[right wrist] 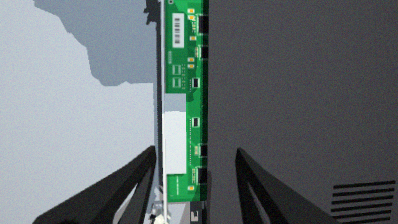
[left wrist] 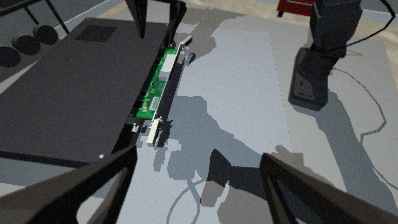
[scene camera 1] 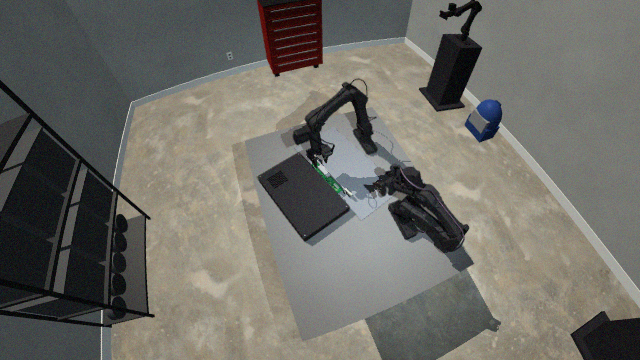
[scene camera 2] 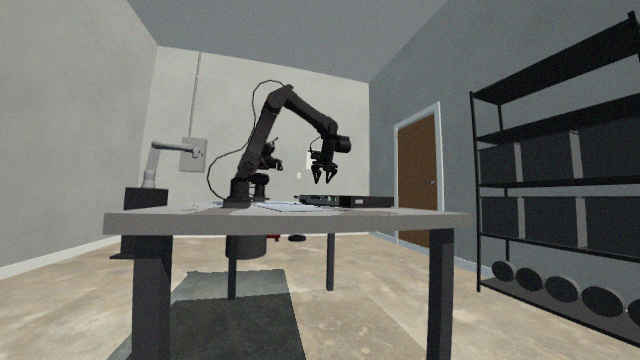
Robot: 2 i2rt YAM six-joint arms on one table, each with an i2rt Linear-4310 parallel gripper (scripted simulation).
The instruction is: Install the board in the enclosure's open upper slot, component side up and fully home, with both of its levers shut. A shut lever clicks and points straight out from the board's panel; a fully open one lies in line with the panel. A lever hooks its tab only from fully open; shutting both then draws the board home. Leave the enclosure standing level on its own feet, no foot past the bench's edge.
Scene:
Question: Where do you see a black enclosure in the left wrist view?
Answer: At 71,106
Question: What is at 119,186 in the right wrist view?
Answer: My right gripper.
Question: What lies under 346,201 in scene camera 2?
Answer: A black enclosure.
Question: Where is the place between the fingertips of my left gripper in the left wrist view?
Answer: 199,155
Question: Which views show the black enclosure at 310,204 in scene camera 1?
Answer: The right wrist view, the left wrist view, scene camera 1 and scene camera 2: all of them.

